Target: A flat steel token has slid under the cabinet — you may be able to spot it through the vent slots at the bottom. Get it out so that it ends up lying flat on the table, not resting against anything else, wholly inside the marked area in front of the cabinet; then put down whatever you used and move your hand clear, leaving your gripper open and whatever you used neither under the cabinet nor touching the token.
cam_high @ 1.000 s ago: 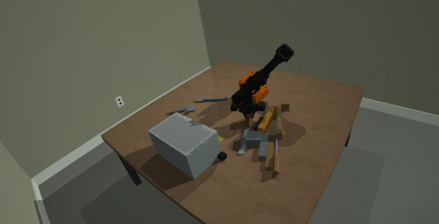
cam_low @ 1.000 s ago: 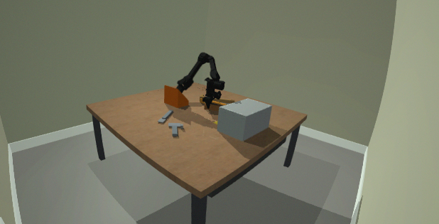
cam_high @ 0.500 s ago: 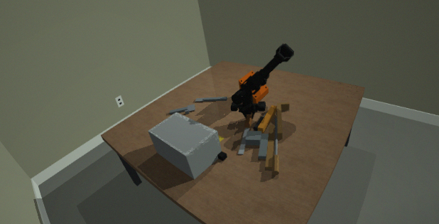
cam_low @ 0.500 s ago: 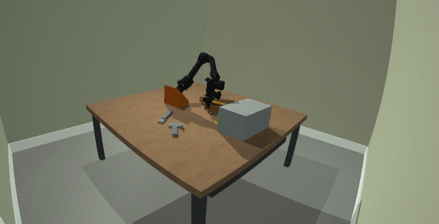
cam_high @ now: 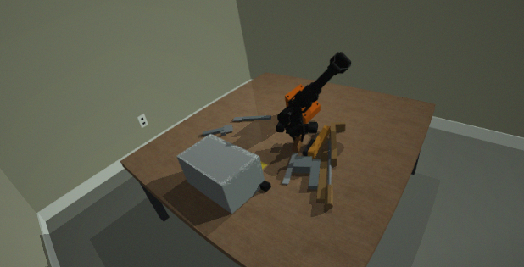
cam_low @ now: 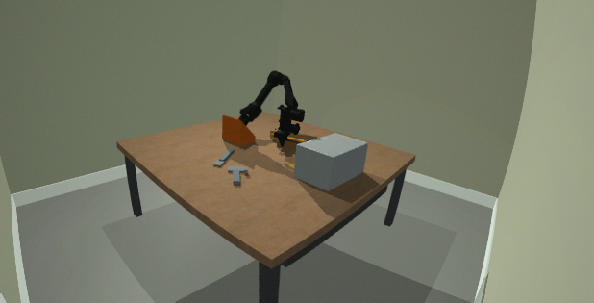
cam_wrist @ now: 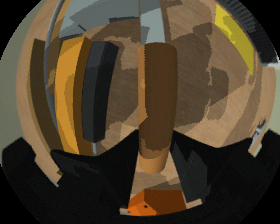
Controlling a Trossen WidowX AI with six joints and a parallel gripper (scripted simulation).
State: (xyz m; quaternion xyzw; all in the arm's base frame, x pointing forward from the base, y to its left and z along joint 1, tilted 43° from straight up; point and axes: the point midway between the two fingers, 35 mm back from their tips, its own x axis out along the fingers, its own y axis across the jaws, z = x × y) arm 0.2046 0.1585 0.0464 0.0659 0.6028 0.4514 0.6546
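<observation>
Now: the orange bar 8 cm to the left of my gripper tip, 5 cm behind it and 1 cm above it. Round my gripper tip: grey block 13 cm to the left, 12 cm ahead, 1 cm above; then wooden stick 22 cm to the left, 10 cm ahead; then grey t-piece 42 cm to the right, 16 cm ahead.
</observation>
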